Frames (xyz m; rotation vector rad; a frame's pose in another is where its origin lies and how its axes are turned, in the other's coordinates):
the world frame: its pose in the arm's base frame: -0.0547 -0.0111 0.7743 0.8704 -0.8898 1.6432
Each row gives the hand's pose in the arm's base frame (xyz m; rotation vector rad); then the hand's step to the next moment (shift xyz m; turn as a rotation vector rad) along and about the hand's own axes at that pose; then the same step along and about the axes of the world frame.
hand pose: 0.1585 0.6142 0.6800 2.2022 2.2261 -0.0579
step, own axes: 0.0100 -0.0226 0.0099 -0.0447 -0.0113 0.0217
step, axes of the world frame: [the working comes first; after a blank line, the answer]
step, axes of the arm's base frame: -0.0229 0.0094 -0.0098 -0.0112 -0.0455 -0.0200

0.0003 0.0217 -0.0154 -0.0350 0.0225 0.0294
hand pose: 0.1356 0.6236 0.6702 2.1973 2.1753 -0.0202
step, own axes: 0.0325 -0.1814 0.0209 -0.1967 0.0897 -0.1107
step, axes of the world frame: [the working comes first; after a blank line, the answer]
step, axes of the arm's base frame: -0.1804 0.0333 -0.0270 0.0847 -0.1924 0.1216

0.0285 0.1723 -0.0624 0.0051 -0.0606 0.2351
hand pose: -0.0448 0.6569 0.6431 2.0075 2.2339 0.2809
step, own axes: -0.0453 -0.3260 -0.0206 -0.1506 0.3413 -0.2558
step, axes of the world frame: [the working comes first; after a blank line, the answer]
step, axes of the arm's base frame: -0.3158 -0.0788 -0.0532 0.2925 -0.1293 0.3199

-0.0149 0.3293 0.0085 0.1629 -0.3014 0.2954
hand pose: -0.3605 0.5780 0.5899 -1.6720 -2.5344 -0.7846
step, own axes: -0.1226 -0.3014 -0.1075 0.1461 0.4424 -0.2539
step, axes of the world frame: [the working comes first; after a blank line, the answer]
step, axes of the arm's base frame: -0.2355 -0.2416 -0.0602 0.2522 0.1578 0.4393

-0.1086 0.2843 0.1574 0.4007 -0.3348 0.0939
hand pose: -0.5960 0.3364 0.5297 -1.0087 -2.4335 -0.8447
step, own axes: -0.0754 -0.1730 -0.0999 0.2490 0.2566 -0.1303
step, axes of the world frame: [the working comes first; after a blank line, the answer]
step, axes of the arm's base frame: -0.0649 -0.2009 -0.0321 0.0338 0.1859 0.3303

-0.1019 0.1070 0.1542 0.3631 -0.1137 -0.0063
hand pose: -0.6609 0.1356 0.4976 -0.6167 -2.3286 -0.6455
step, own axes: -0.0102 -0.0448 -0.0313 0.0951 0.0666 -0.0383
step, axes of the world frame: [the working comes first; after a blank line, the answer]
step, axes of the arm's base frame: -0.0045 -0.0554 0.0015 -0.0102 0.0535 0.1094

-0.0218 0.0151 0.0488 0.1213 -0.0153 0.0025
